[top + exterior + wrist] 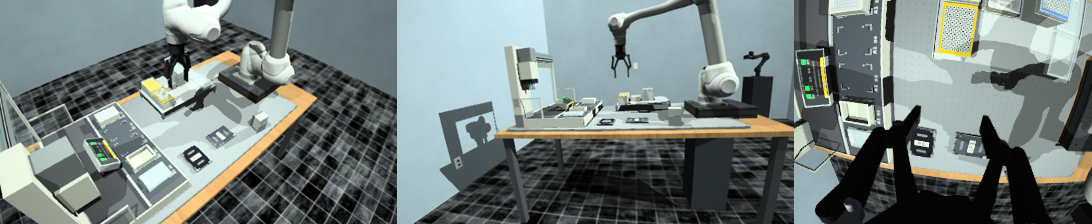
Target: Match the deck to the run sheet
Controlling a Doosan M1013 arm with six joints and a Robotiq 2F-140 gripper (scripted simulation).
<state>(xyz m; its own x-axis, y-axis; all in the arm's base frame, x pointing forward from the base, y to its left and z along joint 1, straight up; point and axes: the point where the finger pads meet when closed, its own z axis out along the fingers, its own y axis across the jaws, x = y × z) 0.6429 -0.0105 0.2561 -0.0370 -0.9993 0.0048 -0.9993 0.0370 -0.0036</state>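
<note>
My hand is 32 cm past the clear cover, 14 cm to the left of it and 23 cm above it. The rest, counted from my hand: yellow-rimmed tip rack (15 cm to the right, 21 cm below); blue-rimmed tip rack (22 cm behind, 27 cm to the right, 18 cm below); shelf (16 cm behind, 22 cm to the right, 25 cm below).
</note>
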